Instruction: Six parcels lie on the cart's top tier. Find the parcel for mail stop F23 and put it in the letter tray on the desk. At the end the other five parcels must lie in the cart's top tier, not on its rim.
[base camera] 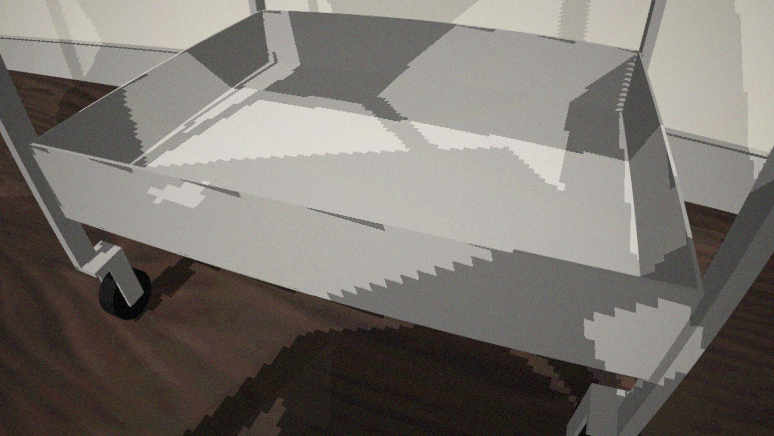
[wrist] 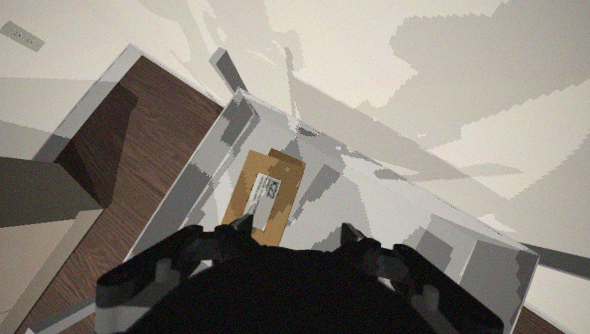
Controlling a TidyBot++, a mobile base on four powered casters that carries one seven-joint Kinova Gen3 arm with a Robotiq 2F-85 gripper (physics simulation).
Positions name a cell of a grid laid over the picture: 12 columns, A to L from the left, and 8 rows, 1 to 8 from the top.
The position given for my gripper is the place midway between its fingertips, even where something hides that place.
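Observation:
Wrist view: my gripper (wrist: G6), together with a cart (wrist: G5). Base camera: the same cart (base camera: I4).

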